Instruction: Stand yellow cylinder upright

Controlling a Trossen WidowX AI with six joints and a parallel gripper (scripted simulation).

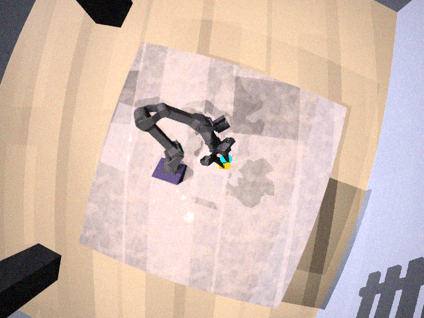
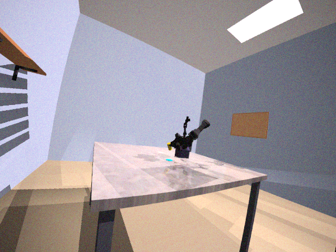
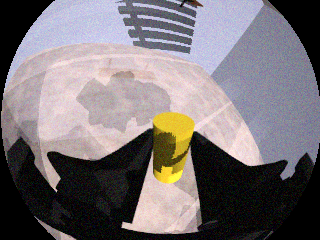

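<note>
Now: the cyan circle 10 mm behind my gripper tip, 30 mm to the left of it and 130 mm below it. Round my gripper tip: yellow cylinder (10 mm behind, 20 mm below).
</note>
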